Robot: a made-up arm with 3 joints. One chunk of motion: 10 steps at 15 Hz.
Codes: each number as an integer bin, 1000 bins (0 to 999) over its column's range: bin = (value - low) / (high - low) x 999, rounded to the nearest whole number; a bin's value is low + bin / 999 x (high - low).
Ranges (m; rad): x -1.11..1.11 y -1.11..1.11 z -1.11..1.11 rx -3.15..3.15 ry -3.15..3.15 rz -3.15..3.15
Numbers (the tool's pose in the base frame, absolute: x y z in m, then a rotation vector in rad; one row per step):
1: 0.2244 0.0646 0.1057 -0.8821 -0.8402 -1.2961
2: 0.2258 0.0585 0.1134 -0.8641 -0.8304 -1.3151
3: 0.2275 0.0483 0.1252 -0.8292 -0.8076 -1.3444
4: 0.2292 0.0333 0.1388 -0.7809 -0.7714 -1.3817
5: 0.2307 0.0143 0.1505 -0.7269 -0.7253 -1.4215
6: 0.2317 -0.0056 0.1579 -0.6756 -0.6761 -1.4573
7: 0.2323 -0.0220 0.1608 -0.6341 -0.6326 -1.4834
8: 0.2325 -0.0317 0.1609 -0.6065 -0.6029 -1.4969
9: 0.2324 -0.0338 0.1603 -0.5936 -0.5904 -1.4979
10: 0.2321 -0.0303 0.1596 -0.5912 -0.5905 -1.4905
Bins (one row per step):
1: 600 529 547 360 366 294
2: 601 526 551 362 368 291
3: 602 521 556 368 371 286
4: 603 514 562 376 377 280
5: 603 506 567 384 384 274
6: 604 497 571 392 392 268
7: 604 490 572 399 399 264
8: 604 485 572 403 404 262
9: 604 484 572 405 406 262
10: 604 486 571 406 406 263

